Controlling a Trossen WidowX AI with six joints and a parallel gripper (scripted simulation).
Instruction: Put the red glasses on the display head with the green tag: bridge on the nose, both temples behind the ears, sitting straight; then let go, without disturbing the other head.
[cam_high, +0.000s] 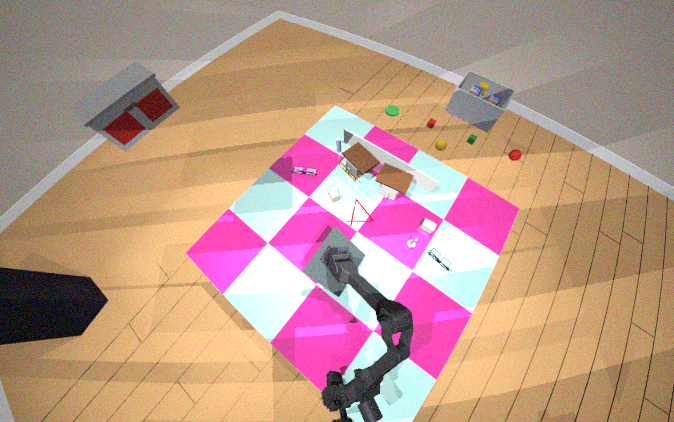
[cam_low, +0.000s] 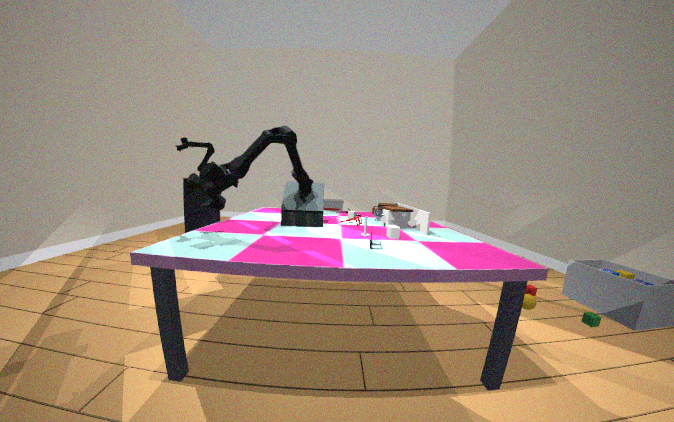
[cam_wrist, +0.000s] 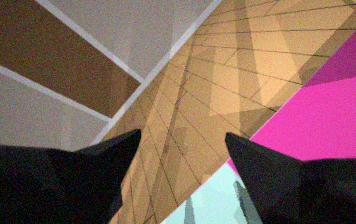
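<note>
Right now my gripper tip is 76 cm short of the grey stand, 11 cm above it and 1 cm to the left of it. From my gripper tip the other things lie so: grey panel (111 cm ahead, 30 cm to the left, 8 cm below).
</note>
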